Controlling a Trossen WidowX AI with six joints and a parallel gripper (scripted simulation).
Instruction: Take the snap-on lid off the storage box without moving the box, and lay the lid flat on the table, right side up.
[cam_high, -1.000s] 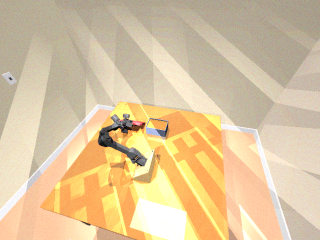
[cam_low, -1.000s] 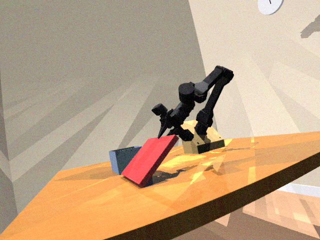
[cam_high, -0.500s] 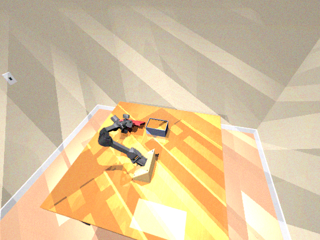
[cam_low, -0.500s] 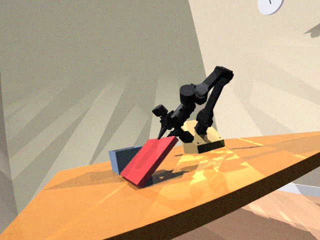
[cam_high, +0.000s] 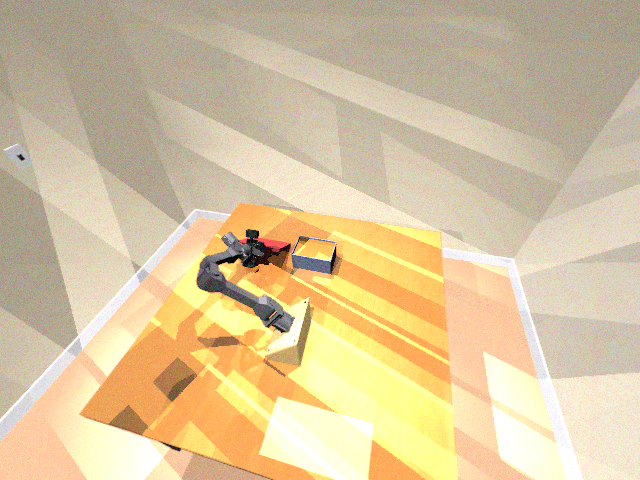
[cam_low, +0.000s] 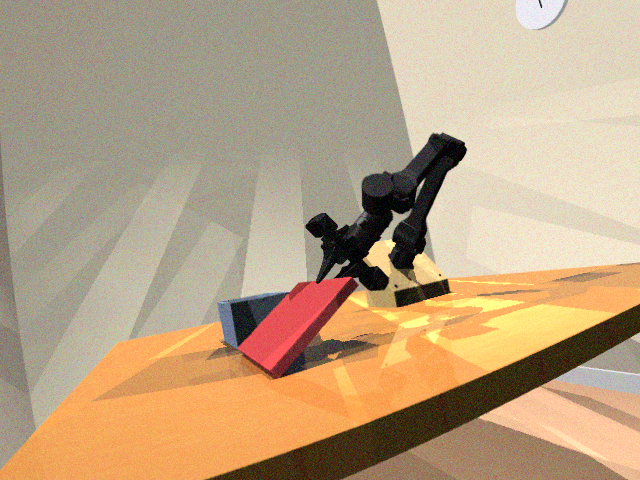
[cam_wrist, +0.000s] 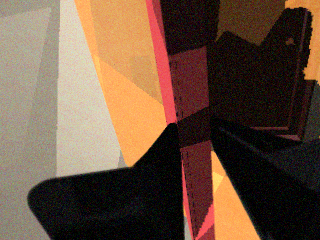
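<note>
Right now the lid is 70 mm ahead of my gripper tip, 40 mm below it and 10 mm to the left of it. From my gripper tip the other things lie so: storage box: 280 mm to the right, 90 mm ahead, 60 mm below.
</note>
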